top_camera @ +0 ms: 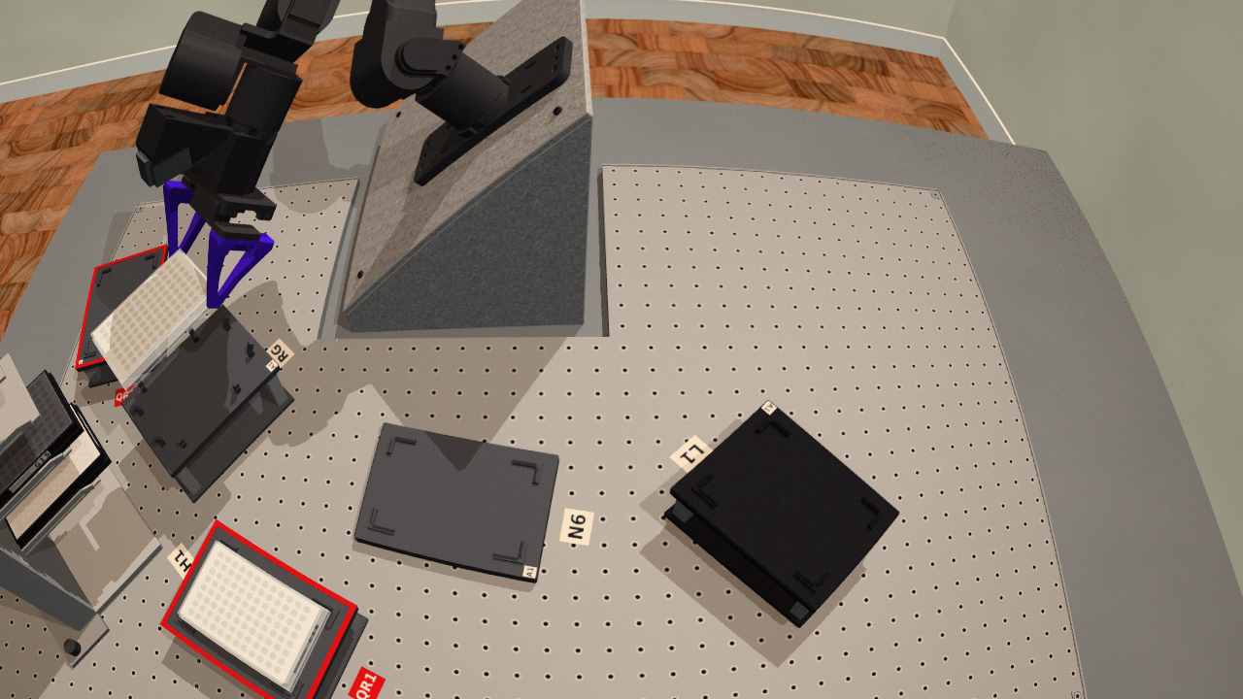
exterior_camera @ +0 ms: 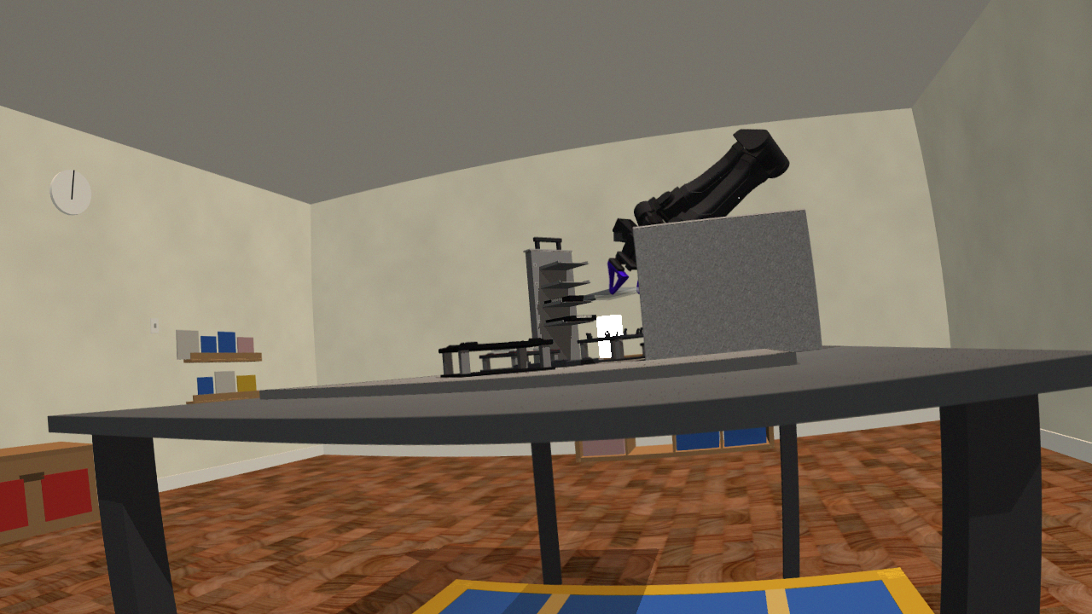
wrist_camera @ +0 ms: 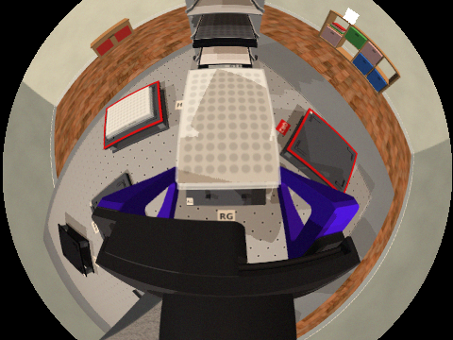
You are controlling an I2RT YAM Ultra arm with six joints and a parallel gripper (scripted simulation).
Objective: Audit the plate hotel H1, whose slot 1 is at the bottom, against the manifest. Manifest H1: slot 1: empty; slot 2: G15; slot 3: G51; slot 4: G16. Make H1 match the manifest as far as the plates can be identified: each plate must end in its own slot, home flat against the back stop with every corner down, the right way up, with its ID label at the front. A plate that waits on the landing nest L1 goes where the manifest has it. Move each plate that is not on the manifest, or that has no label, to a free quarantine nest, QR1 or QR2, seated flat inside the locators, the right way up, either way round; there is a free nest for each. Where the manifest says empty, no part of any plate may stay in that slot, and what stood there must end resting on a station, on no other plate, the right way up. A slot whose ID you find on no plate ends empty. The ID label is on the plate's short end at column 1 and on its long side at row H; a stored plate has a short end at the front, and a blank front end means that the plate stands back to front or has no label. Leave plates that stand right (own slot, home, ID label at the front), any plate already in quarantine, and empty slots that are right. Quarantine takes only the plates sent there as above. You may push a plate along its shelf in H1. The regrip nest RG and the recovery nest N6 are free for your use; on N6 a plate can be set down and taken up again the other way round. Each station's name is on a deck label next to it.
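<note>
Now: hand 110 mm above the regrip nest RG, 40 mm short of it and 30 mm to the left of it. Round my hand: quarantine nest QR2 (200 mm to the right, 130 mm below, 80 mm behind); then quarantine nest QR1 (260 mm ahead, 130 mm below, 70 mm to the left); then recovery nest N6 (240 mm to the left, 160 mm below, 110 mm ahead).
</note>
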